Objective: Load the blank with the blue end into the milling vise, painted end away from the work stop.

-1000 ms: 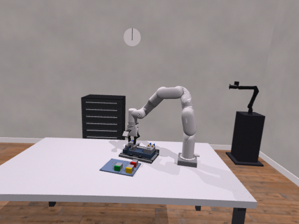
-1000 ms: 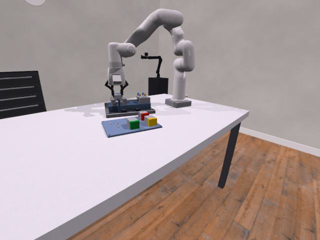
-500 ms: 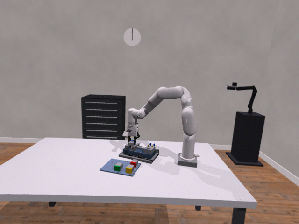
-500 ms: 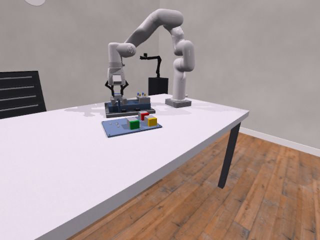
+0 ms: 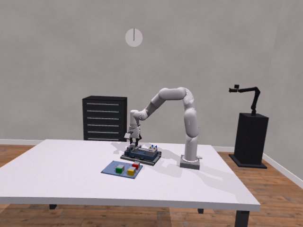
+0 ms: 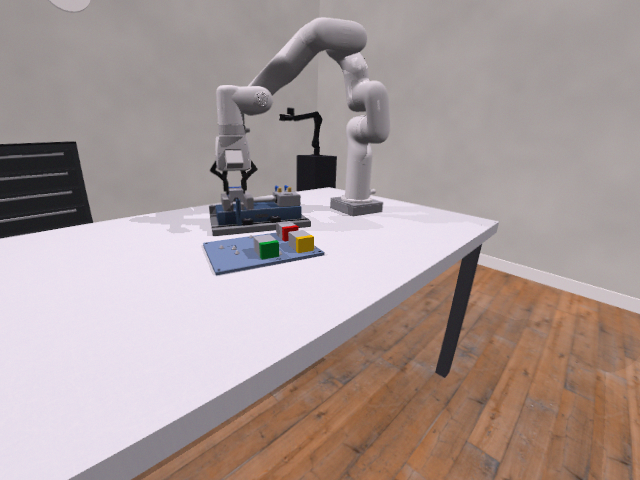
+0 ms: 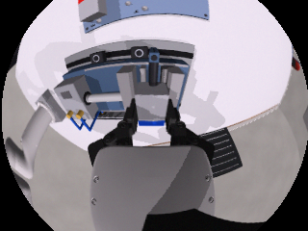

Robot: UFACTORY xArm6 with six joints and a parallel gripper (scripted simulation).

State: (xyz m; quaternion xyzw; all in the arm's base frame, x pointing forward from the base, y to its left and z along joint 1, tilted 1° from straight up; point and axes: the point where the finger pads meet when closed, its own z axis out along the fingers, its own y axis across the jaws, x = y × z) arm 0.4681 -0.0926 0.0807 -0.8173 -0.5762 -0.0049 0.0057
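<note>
The blue-ended blank is 20 mm below my hand. From my hand the other things lie so: hose block 150 mm behind, 50 mm to the left, 40 mm below; milling vise 80 mm below, 60 mm behind, 20 mm to the left; fixed jaw 40 mm below, 30 mm ahead, 10 mm to the right.
</note>
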